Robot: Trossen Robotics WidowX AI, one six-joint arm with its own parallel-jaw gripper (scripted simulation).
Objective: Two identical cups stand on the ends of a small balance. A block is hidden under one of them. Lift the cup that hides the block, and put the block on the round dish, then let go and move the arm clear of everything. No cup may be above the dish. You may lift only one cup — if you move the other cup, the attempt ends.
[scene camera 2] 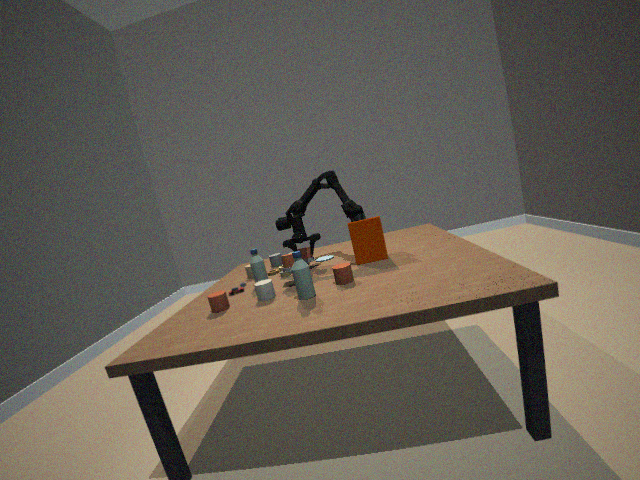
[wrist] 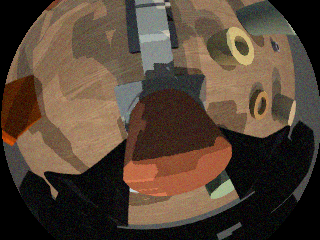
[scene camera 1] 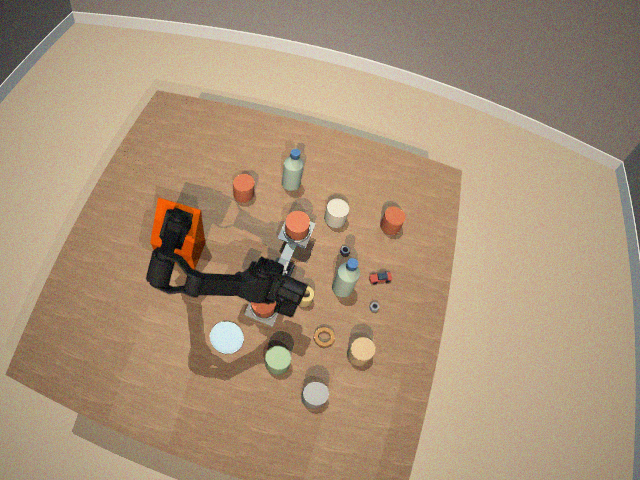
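Observation:
A balance beam (scene camera 1: 291, 244) can be seen in the scene together with a round pale blue dish (scene camera 1: 226, 337), and the gripper (wrist: 169, 136) is visible as well.

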